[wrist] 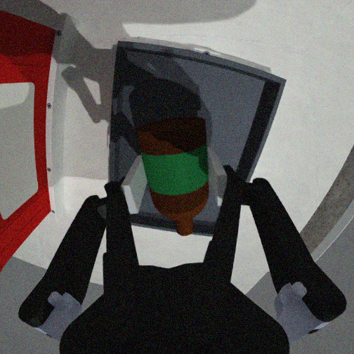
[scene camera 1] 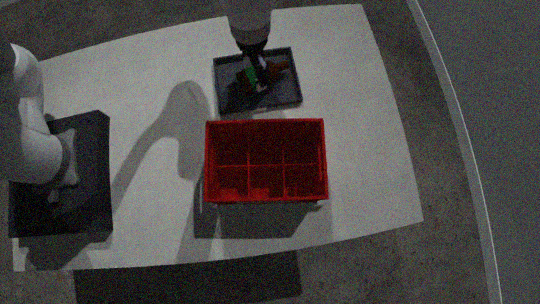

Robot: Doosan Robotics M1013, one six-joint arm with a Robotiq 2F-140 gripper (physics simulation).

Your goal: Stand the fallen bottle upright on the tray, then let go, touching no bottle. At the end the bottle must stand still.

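Frame: origin at the arm's base, x ahead, y left, z up, level; millimetres.
Where they show: gripper, fingertip midpoint: [scene camera 1: 255, 78]; arm's base, origin of the base link: [scene camera 1: 55, 162].
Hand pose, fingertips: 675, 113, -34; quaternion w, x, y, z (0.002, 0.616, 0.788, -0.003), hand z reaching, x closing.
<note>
Each offset is from my fingertips to the centre of the thing, as dx, dy, dz. "spot": to the spot under its first point. Level surfaces: height alone.
The brown bottle with a green band @(+28, +7, +6) [scene camera 1: 251, 76] [wrist: 176, 172] lies on its side on the dark grey tray @(spot: +118, -26, -15) [scene camera 1: 295, 80] [wrist: 232, 95]. In the wrist view its neck points down toward the gripper's base and lies over the tray's near edge. My gripper [scene camera 1: 258, 79] [wrist: 175, 162] is shut on the bottle, with one light pad against each side at the green band and the shoulder. In the scene view the fingers hide part of the bottle. Whether the bottle touches the tray floor is hard to see.
A red crate with compartments @(-31, -273, +52) [scene camera 1: 265, 120] [wrist: 44, 150] stands close beside the tray, on the table @(dz -36) [scene camera 1: 360, 150]. The robot's base stands on a dark block [scene camera 1: 97, 150] at the left. A pale curved rail [scene camera 1: 462, 130] runs along the right.
</note>
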